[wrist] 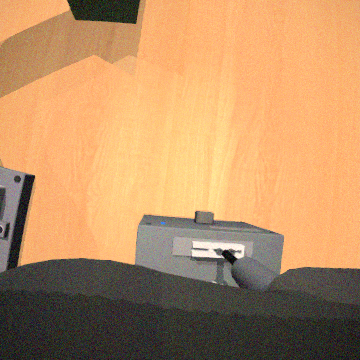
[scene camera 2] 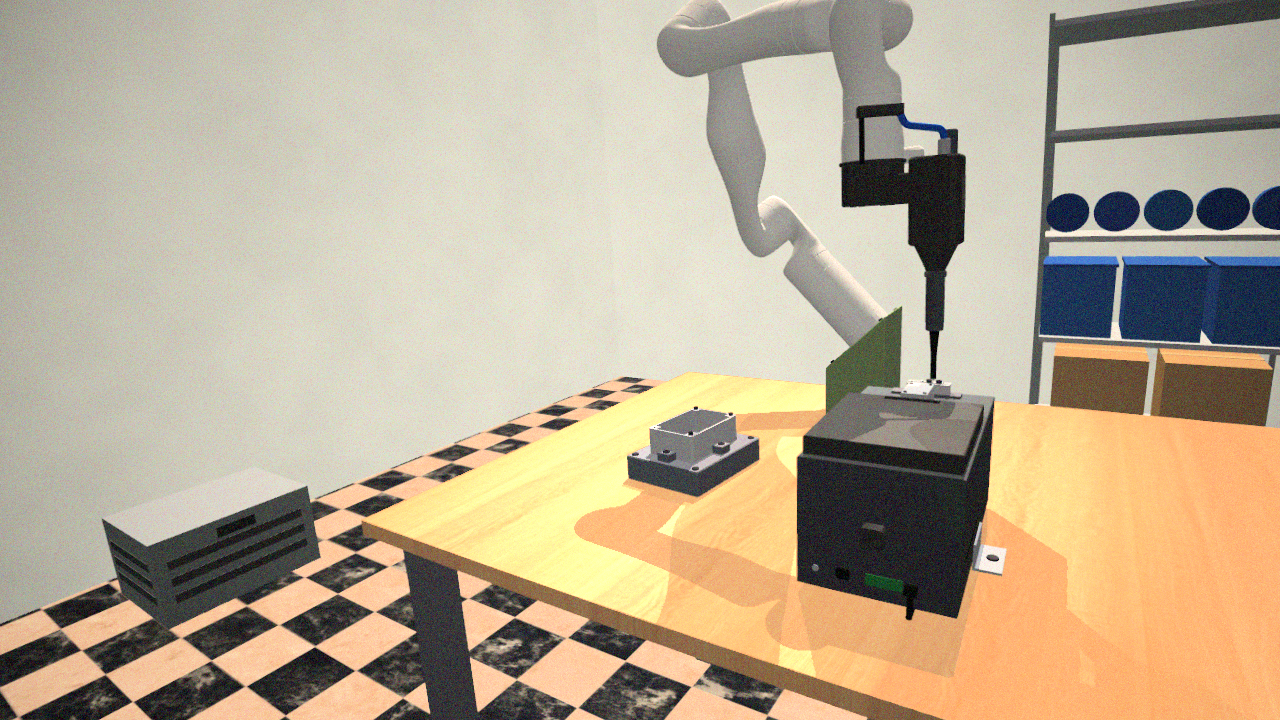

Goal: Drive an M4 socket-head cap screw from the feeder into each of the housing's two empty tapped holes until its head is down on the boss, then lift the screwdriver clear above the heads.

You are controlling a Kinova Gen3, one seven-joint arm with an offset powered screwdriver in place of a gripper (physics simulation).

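The black screwdriver (scene camera 2: 933, 376) (wrist: 224, 253) hangs upright from the arm. The tip of its thin bit is at the white pick-up block (scene camera 2: 914, 388) (wrist: 200, 244) on top of the dark feeder (scene camera 2: 881, 510) (wrist: 157, 247). Whether a screw is on the bit is too small to tell. The light grey open-topped housing (scene camera 2: 677, 443) sits on a dark fixture base (scene camera 2: 664, 473) to the left of the feeder in the scene view. Small dark spots show at its rim corners; which are screw heads or holes is unclear. Part of the base (wrist: 20, 215) shows at the wrist view's left edge.
A green upright panel (scene camera 2: 863, 362) stands behind the feeder on the wooden table (scene camera 2: 519, 501). A bracket with a hole (scene camera 2: 989, 560) is beside the feeder. A grey slotted box (scene camera 2: 210, 528) is left of the table. A shelf rack (scene camera 2: 1048, 205) with blue bins stands behind.
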